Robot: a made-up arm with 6 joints. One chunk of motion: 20 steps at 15 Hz.
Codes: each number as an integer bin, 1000 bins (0 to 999) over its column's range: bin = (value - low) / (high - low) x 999, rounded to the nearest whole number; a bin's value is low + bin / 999 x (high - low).
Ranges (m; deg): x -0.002..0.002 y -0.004..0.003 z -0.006..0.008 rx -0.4..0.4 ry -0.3..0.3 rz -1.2..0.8
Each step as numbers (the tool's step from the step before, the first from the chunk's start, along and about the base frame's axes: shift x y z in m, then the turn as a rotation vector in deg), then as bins.
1 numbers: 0.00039 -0.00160 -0.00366 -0.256 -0.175 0.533
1 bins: 597 343 167 180 208 866
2 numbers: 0.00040 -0.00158 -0.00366 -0.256 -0.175 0.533
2 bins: 599 345 167 180 208 866
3 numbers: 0.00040 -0.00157 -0.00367 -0.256 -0.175 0.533
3 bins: 599 347 166 180 208 866
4 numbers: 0.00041 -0.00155 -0.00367 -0.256 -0.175 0.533
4 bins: 602 350 166 180 208 866
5 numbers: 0.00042 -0.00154 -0.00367 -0.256 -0.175 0.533
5 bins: 604 351 166 180 208 866
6 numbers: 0.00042 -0.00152 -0.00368 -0.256 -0.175 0.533
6 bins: 604 354 166 180 208 866
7 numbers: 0.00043 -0.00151 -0.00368 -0.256 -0.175 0.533
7 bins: 607 355 166 180 208 866
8 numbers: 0.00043 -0.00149 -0.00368 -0.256 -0.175 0.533
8 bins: 607 358 166 180 208 866
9 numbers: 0.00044 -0.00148 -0.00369 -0.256 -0.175 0.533
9 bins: 609 360 165 180 208 866
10 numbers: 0.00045 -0.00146 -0.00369 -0.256 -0.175 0.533
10 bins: 612 362 165 180 208 866
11 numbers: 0.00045 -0.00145 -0.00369 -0.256 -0.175 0.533
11 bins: 612 364 165 180 208 866
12 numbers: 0.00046 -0.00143 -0.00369 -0.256 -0.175 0.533
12 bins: 614 367 165 180 208 866
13 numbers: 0.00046 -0.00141 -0.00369 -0.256 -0.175 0.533
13 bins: 614 370 165 180 208 866
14 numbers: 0.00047 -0.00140 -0.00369 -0.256 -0.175 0.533
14 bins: 617 371 165 180 208 866
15 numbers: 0.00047 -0.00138 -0.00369 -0.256 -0.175 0.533
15 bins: 617 374 165 180 208 866
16 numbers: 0.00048 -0.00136 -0.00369 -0.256 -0.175 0.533
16 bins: 619 377 165 180 208 866
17 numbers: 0.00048 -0.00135 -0.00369 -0.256 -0.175 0.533
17 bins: 619 378 165 180 208 866
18 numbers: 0.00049 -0.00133 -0.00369 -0.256 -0.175 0.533
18 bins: 622 381 165 180 208 866
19 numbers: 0.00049 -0.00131 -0.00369 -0.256 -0.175 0.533
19 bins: 622 384 165 180 208 866
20 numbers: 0.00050 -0.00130 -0.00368 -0.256 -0.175 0.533
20 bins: 624 385 166 180 208 866
